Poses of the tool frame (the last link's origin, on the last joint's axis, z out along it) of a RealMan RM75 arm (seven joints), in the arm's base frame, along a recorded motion.
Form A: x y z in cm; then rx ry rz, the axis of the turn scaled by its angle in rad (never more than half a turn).
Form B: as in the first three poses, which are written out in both.
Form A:
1: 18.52 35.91 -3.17 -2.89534 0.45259 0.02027
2: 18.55 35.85 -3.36 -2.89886 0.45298 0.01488
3: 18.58 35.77 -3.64 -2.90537 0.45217 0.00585
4: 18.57 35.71 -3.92 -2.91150 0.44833 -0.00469
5: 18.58 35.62 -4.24 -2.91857 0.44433 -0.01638
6: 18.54 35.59 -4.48 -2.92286 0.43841 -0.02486
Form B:
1: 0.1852 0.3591 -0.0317 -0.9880 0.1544 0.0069 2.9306
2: 0.1855 0.3585 -0.0336 -0.9880 0.1544 0.0051 2.9341
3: 0.1858 0.3577 -0.0364 -0.9881 0.1538 0.0020 2.9404
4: 0.1857 0.3571 -0.0392 -0.9883 0.1522 -0.0016 2.9458
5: 0.1858 0.3562 -0.0424 -0.9886 0.1505 -0.0055 2.9522
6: 0.1854 0.3559 -0.0448 -0.9889 0.1483 -0.0084 2.9557
